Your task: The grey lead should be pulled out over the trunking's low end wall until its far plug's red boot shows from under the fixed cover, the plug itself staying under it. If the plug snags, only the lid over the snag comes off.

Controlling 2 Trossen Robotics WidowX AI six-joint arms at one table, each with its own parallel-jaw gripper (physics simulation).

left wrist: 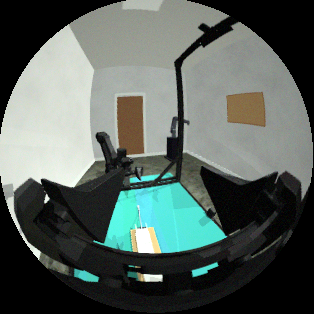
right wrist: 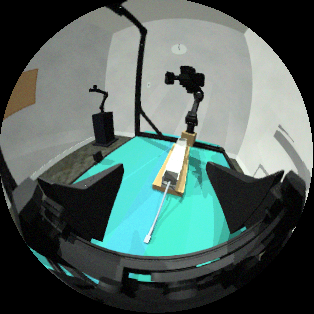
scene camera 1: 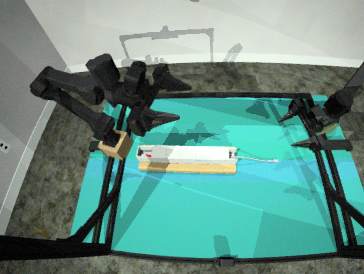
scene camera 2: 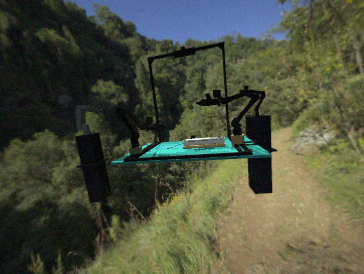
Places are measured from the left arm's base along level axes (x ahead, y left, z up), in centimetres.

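Pixels of known places: left gripper, fingertip midpoint: [left wrist: 163, 170] [right wrist: 176, 71] [scene camera 1: 185, 102] [scene camera 2: 197, 103]; right gripper, fingertip midpoint: [left wrist: 131, 181] [right wrist: 165, 166] [scene camera 1: 285, 132] [scene camera 2: 168, 127]; left arm's base at its link origin: [right wrist: 189, 131] [scene camera 1: 111, 139] [scene camera 2: 237, 134]; right arm's base at its link origin: [scene camera 2: 135, 146].
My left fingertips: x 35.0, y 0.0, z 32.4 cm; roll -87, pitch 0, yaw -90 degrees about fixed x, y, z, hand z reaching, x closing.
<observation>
For each thing: its middle in the pictures, then the offset to it from my left fingertips. "*": a spot on its surface instead. Level surfaces: height alone.
- small red patch at a spot on its surface: [scene camera 1: 148, 156] * dy -0.6, dx -19.1, dz -38.5 cm
- grey lead at a spot on its surface: [right wrist: 158, 212] [scene camera 1: 257, 159] * dy +10.5, dx +24.5, dz -39.9 cm
- pale plug at the middle of its body: [right wrist: 146, 238] [scene camera 1: 275, 161] dy +12.2, dx +32.4, dz -41.3 cm
- teal table top at its surface level: dz -41.8 cm
The white trunking [scene camera 1: 197, 154] [scene camera 2: 205, 142] [left wrist: 145, 240] [right wrist: 175, 161] lies on a wooden base [scene camera 1: 187, 169] with white lids along its top. A small red patch [scene camera 1: 148, 156] shows in its left end in scene camera 1; whether it is the boot I cannot tell. The grey lead [scene camera 1: 255, 159] [left wrist: 139, 217] [right wrist: 159, 212] runs out over the opposite end onto the table, ending in a pale plug [scene camera 1: 275, 161] [right wrist: 147, 239]. My left gripper [scene camera 1: 184, 102] is open, above and behind the trunking's left part. My right gripper [scene camera 1: 287, 132] is open, beyond the lead's free end. Any snag is hidden.
A teal table top [scene camera 1: 200, 215] [right wrist: 205, 235] carries the trunking. Black frame rails [scene camera 1: 215, 94] edge the table, and a tall black frame post [left wrist: 180, 115] [right wrist: 140, 75] rises beside it. A wooden block [scene camera 1: 116, 145] [right wrist: 188, 138] stands under my left arm.
</observation>
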